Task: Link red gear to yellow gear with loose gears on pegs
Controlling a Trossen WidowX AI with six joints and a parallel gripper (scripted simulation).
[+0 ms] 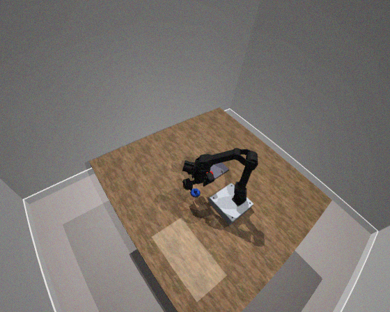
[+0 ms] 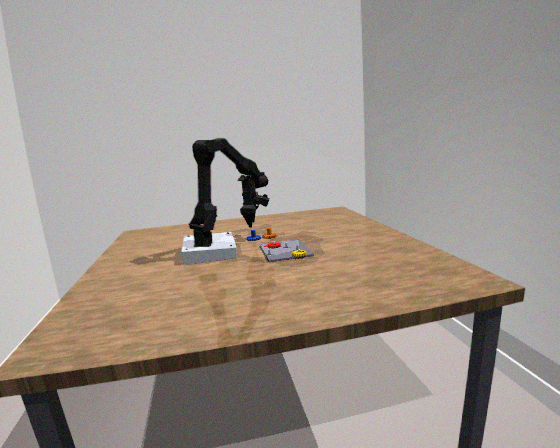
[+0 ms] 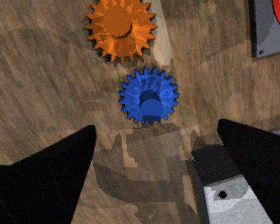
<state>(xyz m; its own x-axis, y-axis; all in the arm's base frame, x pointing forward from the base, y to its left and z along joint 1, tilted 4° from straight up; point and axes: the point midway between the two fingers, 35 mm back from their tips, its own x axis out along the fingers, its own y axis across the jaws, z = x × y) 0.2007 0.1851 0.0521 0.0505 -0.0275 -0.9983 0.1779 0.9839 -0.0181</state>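
Now: the blue gear 5 cm below my gripper tip. The rest, counted from my gripper tip: red gear: 17 cm to the right, 8 cm ahead, 5 cm below; then red arrow: 14 cm to the right, 6 cm below, 5 cm ahead; then orange gear: 8 cm ahead, 5 cm below, 1 cm to the left.
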